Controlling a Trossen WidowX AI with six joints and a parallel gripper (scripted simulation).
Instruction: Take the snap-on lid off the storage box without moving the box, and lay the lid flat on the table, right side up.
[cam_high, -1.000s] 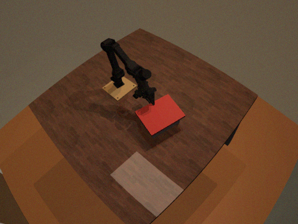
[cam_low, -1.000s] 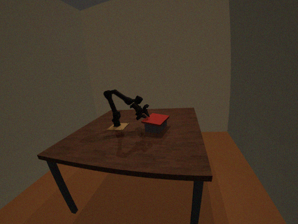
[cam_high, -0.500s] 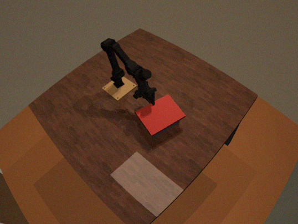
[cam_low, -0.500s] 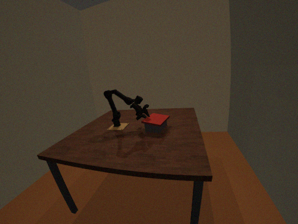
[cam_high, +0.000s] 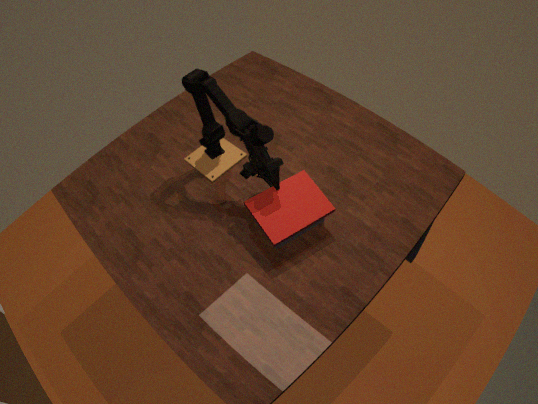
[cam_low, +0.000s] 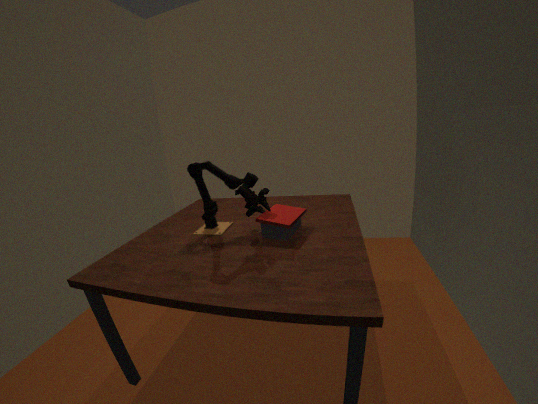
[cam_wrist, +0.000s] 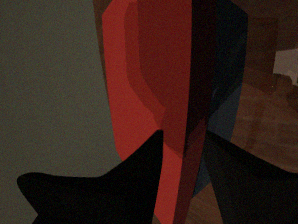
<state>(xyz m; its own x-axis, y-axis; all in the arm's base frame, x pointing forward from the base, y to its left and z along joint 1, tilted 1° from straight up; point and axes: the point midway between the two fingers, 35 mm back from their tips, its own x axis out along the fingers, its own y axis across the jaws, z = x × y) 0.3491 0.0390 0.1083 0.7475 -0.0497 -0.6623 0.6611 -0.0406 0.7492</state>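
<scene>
Now: the lid 80 mm ahead of my gripper tip. The rest, counted from my gripper tip: storage box: 70 mm ahead, 50 mm below.
</scene>
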